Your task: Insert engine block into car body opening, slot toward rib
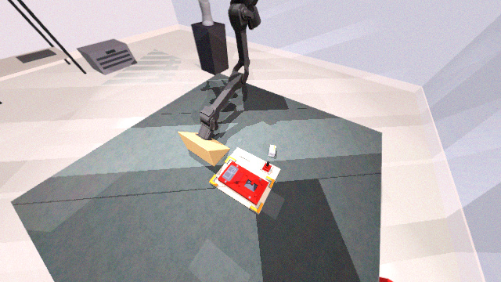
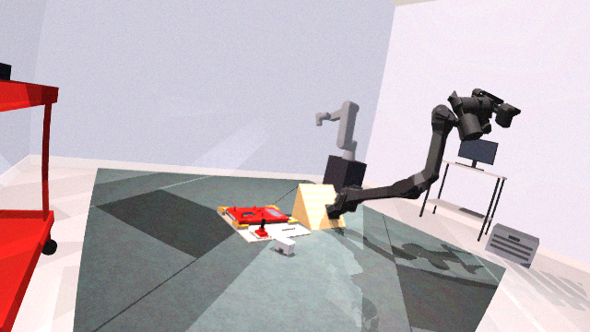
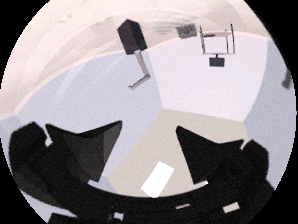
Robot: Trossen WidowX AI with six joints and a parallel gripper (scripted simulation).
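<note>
Now: the engine block 490 mm ahead of my gripper tip, 360 mm to the right of it and 560 mm below it.
</note>
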